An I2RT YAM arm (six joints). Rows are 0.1 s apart.
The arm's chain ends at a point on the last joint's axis. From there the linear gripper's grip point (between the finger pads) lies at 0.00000 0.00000 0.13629 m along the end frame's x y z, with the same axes.
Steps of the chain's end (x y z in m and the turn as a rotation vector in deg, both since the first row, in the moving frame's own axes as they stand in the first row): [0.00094, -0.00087, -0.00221, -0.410, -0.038, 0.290]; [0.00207, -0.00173, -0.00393, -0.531, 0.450, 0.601]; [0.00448, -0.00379, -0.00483, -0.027, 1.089, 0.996]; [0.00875, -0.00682, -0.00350, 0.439, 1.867, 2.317]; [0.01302, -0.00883, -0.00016, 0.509, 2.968, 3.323]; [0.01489, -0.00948, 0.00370, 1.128, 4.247, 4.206]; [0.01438, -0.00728, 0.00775, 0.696, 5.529, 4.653]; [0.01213, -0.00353, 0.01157, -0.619, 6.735, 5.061]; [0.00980, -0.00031, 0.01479, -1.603, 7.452, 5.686]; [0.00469, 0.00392, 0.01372, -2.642, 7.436, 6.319]
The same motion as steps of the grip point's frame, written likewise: [0.00085, 0.00011, -0.00221, -0.410, -0.038, 0.290]; [0.00313, -0.00046, -0.00394, -0.531, 0.450, 0.601]; [0.00707, -0.00370, -0.00485, -0.027, 1.089, 0.996]; [0.01321, -0.00777, -0.00358, 0.439, 1.867, 2.317]; [0.02011, -0.00983, -0.00035, 0.509, 2.968, 3.323]; [0.02507, -0.01179, 0.00330, 1.128, 4.247, 4.206]; [0.02756, -0.00840, 0.00711, 0.696, 5.529, 4.653]; [0.02803, -0.00136, 0.01062, -0.619, 6.735, 5.061]; [0.02726, 0.00436, 0.01359, -1.603, 7.452, 5.686]; [0.02194, 0.01114, 0.01243, -2.642, 7.436, 6.319]
